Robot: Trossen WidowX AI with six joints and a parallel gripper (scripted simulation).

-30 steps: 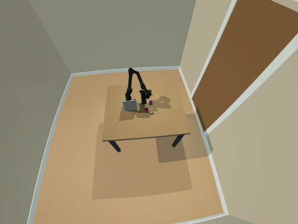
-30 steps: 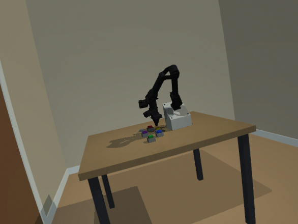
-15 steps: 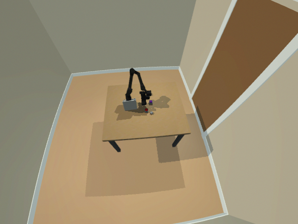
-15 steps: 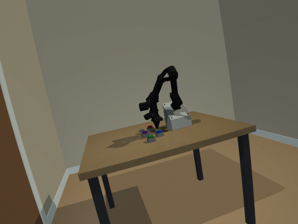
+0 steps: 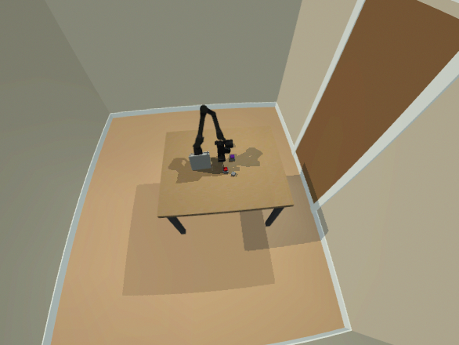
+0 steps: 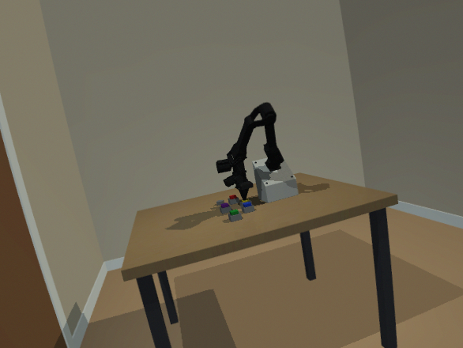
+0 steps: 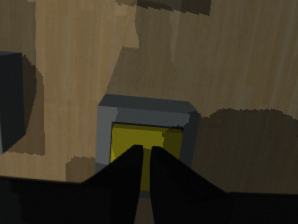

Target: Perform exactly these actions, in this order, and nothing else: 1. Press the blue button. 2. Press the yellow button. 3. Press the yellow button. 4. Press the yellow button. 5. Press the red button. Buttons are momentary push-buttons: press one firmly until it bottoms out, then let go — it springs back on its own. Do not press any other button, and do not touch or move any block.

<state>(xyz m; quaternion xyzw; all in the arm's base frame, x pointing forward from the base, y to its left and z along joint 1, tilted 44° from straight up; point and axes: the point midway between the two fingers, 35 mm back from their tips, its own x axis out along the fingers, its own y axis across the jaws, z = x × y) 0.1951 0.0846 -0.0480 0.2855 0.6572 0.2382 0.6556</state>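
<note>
Right now the yellow button is right at my gripper tip. Round my gripper tip: blue button: 9 cm to the left, 2 cm ahead; then red button: 12 cm to the right, 2 cm ahead; then purple button: 10 cm ahead.
</note>
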